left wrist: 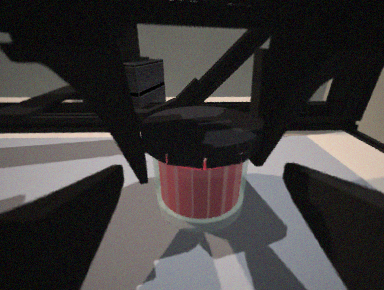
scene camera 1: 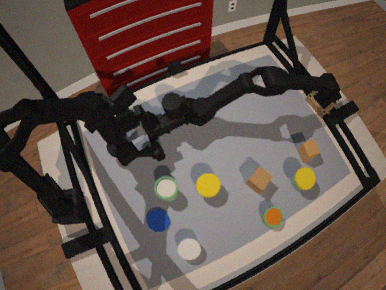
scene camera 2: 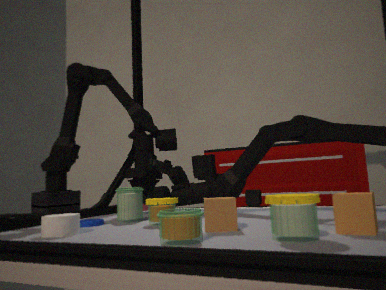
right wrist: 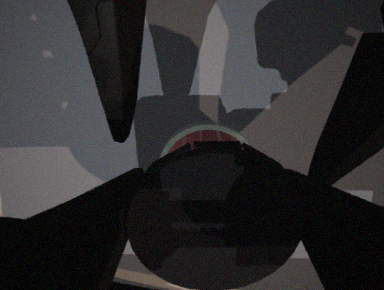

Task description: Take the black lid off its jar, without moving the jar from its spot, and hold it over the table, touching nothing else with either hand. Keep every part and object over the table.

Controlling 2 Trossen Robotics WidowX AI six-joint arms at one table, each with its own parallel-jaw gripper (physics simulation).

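Places are measured from the left arm's base along level axes (x ahead, y left, z up), in metres.
Pixels of known places: left gripper, fingertip midpoint: (left wrist: 204, 171) (scene camera 1: 124, 144) (right wrist: 222, 162); right gripper, fingertip midpoint: (left wrist: 203, 170) (scene camera 1: 121, 146) (scene camera 2: 145, 203) (right wrist: 211, 176); left arm's base, origin of the base link: (scene camera 1: 322, 99); right arm's base, origin of the base link: (scene camera 1: 63, 205) (scene camera 2: 56, 191).
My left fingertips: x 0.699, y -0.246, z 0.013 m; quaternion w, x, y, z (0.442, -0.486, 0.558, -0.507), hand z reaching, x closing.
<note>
For each thing: its top centre in the pictures, then the offset to it from my left fingertips.
- white-topped jar, middle of its top: (scene camera 2: 129, 187) (scene camera 1: 165, 187) 0.037 m back, 0.195 m left, 0.041 m up
- blue disc, middle of its top: (scene camera 2: 87, 220) (scene camera 1: 157, 220) 0.039 m ahead, 0.251 m left, 0.029 m down
- white disc, middle of its top: (scene camera 2: 61, 215) (scene camera 1: 189, 249) 0.011 m ahead, 0.375 m left, 0.004 m down
- orange-filled jar, middle of its top: (scene camera 2: 180, 209) (scene camera 1: 274, 216) 0.243 m back, 0.444 m left, 0.006 m up
The jar (left wrist: 202, 192) (right wrist: 207, 134) is clear with red contents and stands upright on the table. Its black lid (left wrist: 200, 135) (right wrist: 215, 220) is at the jar's mouth; no gap shows between them in the left wrist view. My right gripper (left wrist: 203, 170) (right wrist: 211, 176) is shut on the black lid, with a finger on either side. My left gripper (left wrist: 204, 171) (right wrist: 222, 162) is open, its fingers wide apart on either side of the jar, with nothing held. Both scene cameras show the grippers close together, hiding the jar and its lid.
A white-topped jar (scene camera 1: 166, 188) (scene camera 2: 130, 204), a yellow-lidded jar (scene camera 1: 208, 185) and a blue disc (scene camera 1: 158, 220) (scene camera 2: 92, 222) are nearest the grippers. Beyond are a white disc (scene camera 1: 189, 248), an orange-filled jar (scene camera 1: 273, 216), another yellow-lidded jar (scene camera 1: 305, 178) and two tan blocks (scene camera 1: 259, 179) (scene camera 1: 309, 150).
</note>
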